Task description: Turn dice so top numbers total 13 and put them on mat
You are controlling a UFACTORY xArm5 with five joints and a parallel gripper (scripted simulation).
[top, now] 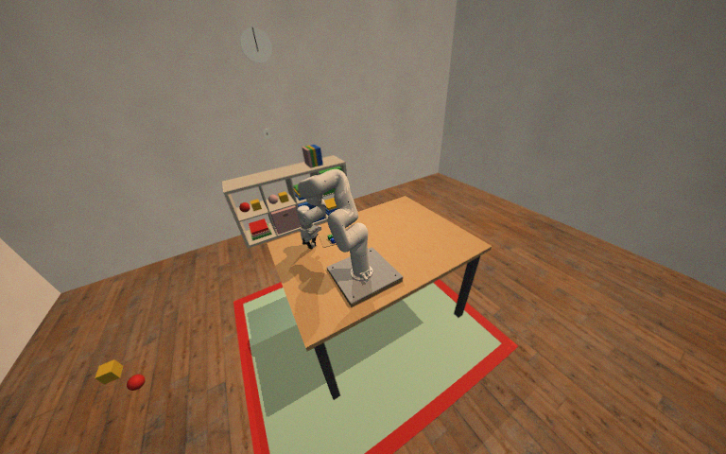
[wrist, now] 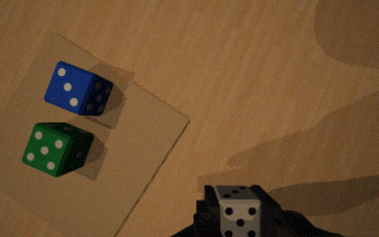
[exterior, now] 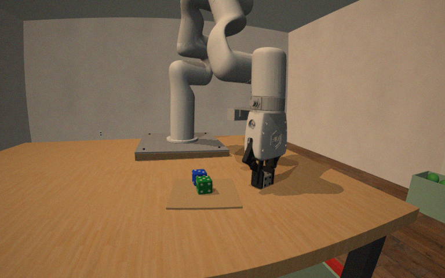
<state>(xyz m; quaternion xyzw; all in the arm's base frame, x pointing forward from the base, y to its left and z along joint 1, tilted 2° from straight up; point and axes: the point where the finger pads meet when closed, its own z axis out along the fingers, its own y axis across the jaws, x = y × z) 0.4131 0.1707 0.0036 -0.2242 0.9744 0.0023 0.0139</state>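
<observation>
Right now my hand is 14 cm to the left of the green die and 1 cm short of it. Round my hand: blue die (14 cm to the right, 3 cm behind); then white die (1 cm below); then tan mat (14 cm to the right, 2 cm below, 1 cm ahead).
</observation>
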